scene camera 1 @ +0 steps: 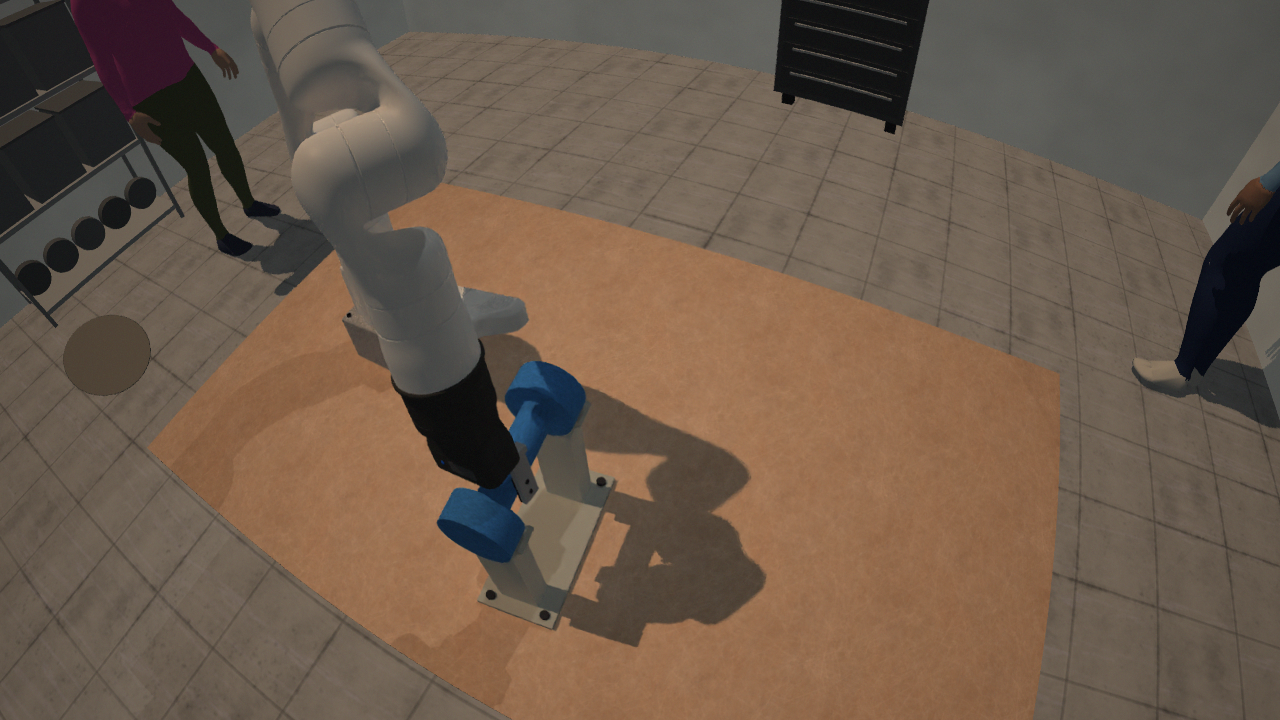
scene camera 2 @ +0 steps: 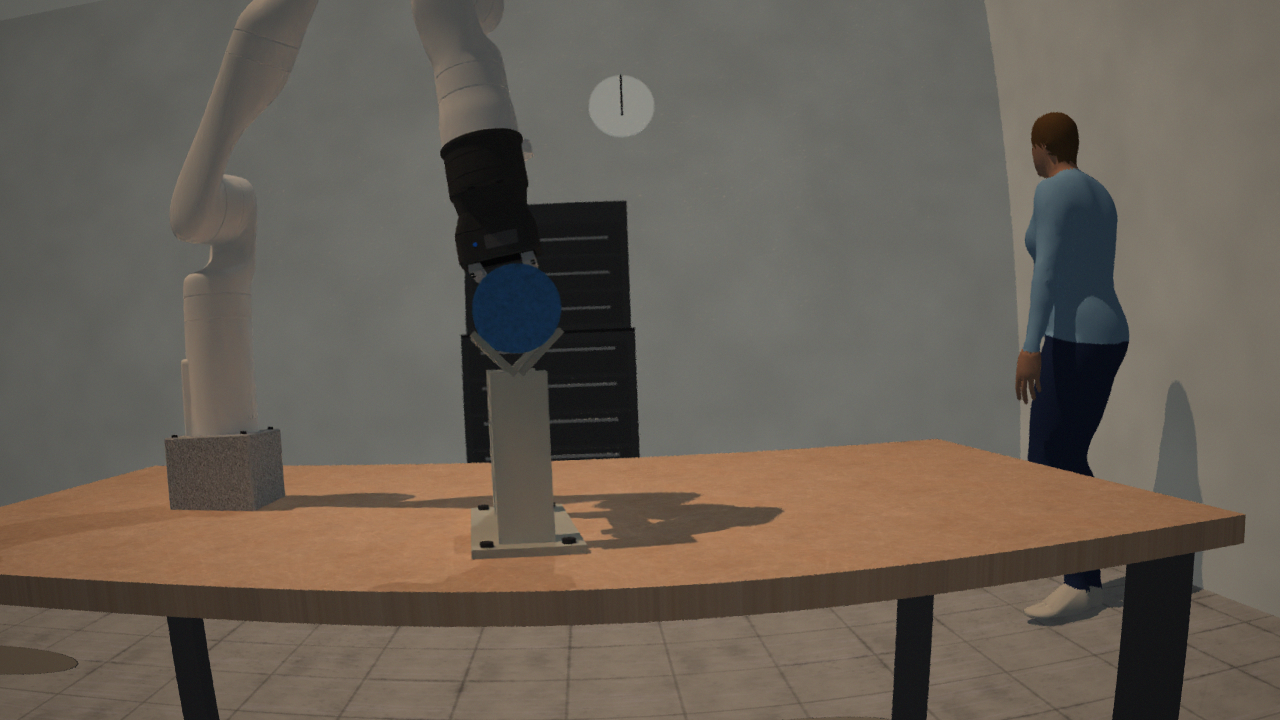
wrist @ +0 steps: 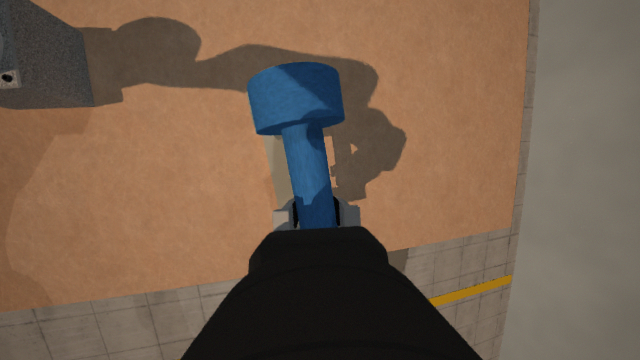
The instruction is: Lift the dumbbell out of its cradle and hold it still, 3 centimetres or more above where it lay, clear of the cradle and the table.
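Places are measured from the arm's base along level axes (x right, y back, z down), in metres.
Where they show: gripper, between the fingertips: (scene camera 1: 511, 488) (wrist: 316, 207); arm's base, origin of its link: (scene camera 2: 225, 433).
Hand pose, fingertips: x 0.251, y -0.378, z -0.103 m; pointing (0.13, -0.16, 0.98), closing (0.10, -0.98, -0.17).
Each offset is from my fingertips to the top centre of the thing. Level surfaces: height alone.
The blue dumbbell @[dx -0.020, dy +0.004, dz -0.059 m] (scene camera 1: 530, 433) (scene camera 2: 516, 308) (wrist: 308, 160) lies level in the cradle @[dx -0.030, dy +0.005, dz -0.002 m] (scene camera 1: 565, 540) (scene camera 2: 521, 452) (wrist: 281, 172). In the scene camera 2 view its near end disc rests in the V-shaped holder on top of the pale post. My gripper (scene camera 1: 512, 486) (scene camera 2: 504, 265) (wrist: 316, 207) is shut on the dumbbell's handle, between the two end discs, with one finger on each side of the bar. The fingertips are hidden behind the near disc in the scene camera 2 view. The far holder is mostly hidden by the far disc.
The cradle's base plate stands on the wooden table @[dz +0.192 m] (scene camera 1: 850, 465) (scene camera 2: 850, 501). The arm's grey base block (scene camera 2: 223, 472) (wrist: 55, 65) stands at the left of the table. A dark drawer cabinet (scene camera 1: 850, 58) (scene camera 2: 586, 255) and two people stand beyond the table.
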